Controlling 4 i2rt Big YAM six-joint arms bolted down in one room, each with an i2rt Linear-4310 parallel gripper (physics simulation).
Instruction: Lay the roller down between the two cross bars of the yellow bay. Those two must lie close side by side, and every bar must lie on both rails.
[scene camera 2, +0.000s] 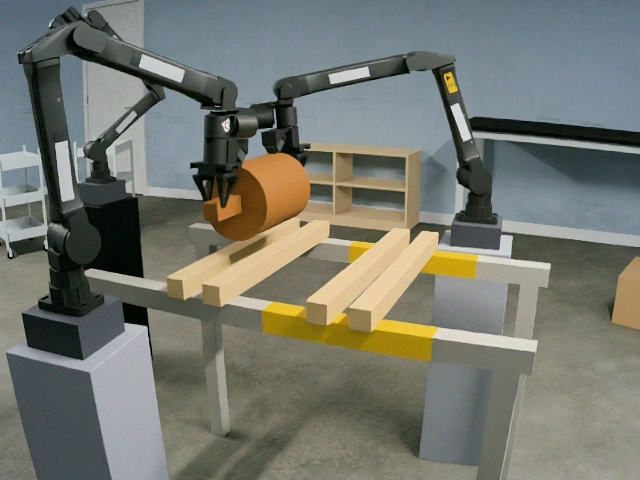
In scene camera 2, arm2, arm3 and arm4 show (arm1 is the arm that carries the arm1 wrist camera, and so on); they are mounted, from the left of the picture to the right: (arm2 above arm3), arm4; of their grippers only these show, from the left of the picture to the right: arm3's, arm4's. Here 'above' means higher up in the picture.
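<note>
The orange roller (281, 188) is held level above the two left bars. Arm3's gripper (215, 200) is shut on the square stub at its near end. Arm4's gripper (287, 152) is at its far end, shut on the roller; its fingertips are partly hidden. Two cross bars (361, 273) (400, 281) lie side by side with a narrow gap in the yellow bay (398, 341), across the near rail (480, 347) and far rail (511, 264). Two more bars (199, 271) (268, 260) lie across both rails to the left. The grippers of arm1 and arm2 do not show.
Arm2 (126, 121) stands behind arm3 (56, 170) at the left. Arm4 (457, 118) stands behind the far rail on a pale pedestal (465, 310). A wooden shelf (413, 191), a white cart (20, 196) and a dark-topped table (558, 131) are farther back. A box (628, 299) is at the right.
</note>
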